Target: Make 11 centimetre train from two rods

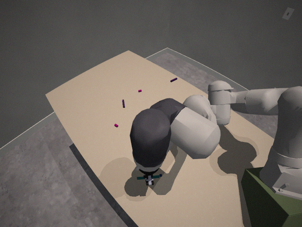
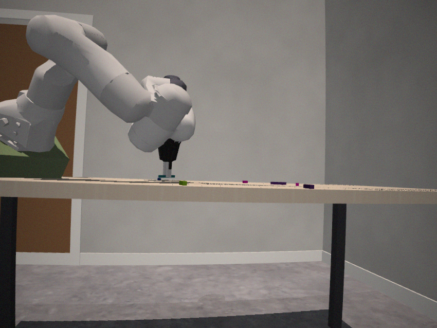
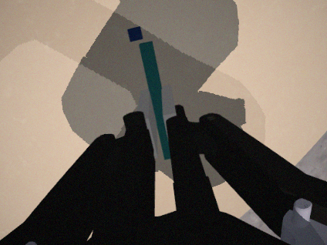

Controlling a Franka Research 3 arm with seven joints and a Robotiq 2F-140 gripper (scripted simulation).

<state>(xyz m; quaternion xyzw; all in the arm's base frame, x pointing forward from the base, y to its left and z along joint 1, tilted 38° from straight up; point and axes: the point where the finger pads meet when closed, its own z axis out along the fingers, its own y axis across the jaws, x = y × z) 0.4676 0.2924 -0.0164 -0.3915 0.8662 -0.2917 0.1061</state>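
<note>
My hand is 40 mm past the blue rod, 40 mm to the left of it and 40 mm above it. The rest, counted from my hand: lime rod (60 mm behind, 590 mm to the right, 40 mm below); turquoise rod (30 mm below).
</note>
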